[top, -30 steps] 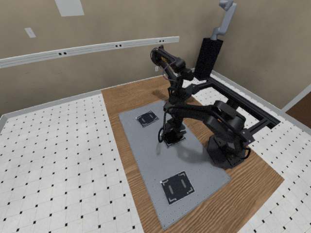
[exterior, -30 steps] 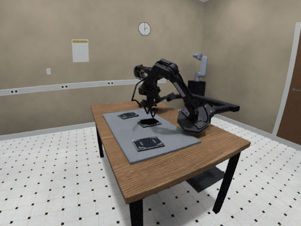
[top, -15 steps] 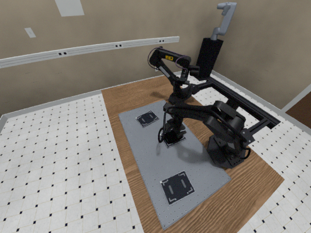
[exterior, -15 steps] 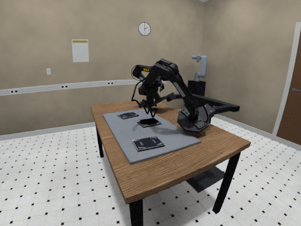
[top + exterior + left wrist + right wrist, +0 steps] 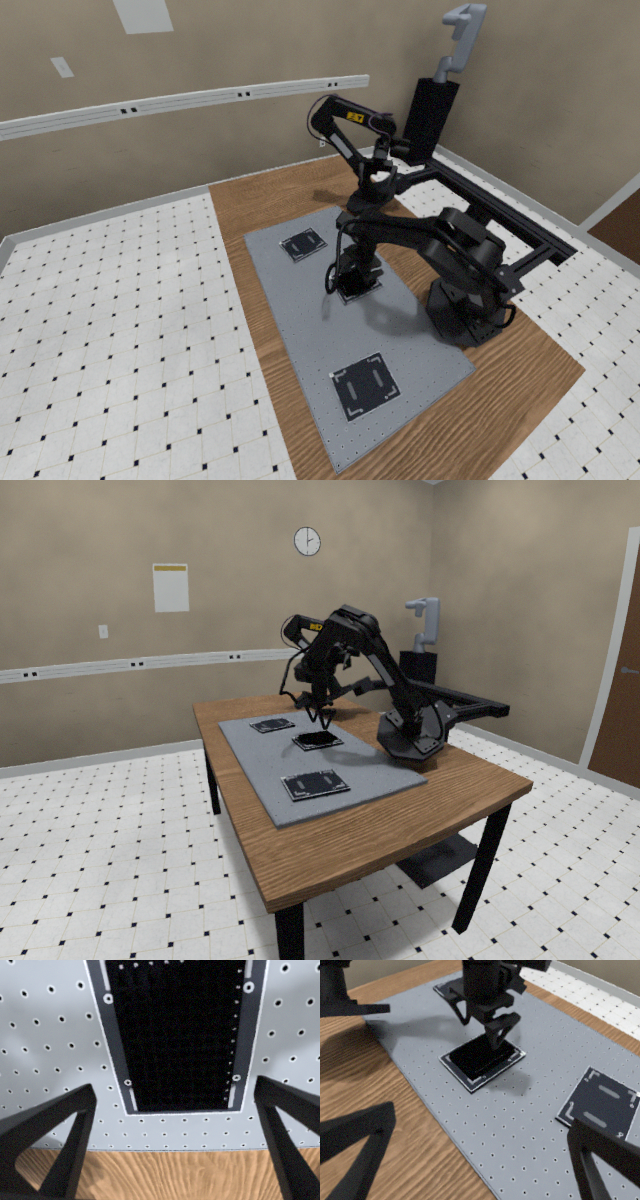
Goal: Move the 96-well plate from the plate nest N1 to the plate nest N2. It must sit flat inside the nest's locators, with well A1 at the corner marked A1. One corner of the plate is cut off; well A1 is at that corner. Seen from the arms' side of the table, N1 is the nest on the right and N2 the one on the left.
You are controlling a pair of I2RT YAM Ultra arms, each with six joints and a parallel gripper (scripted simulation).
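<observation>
Now: the black 96-well plate 60 mm below my left hand.
</observation>
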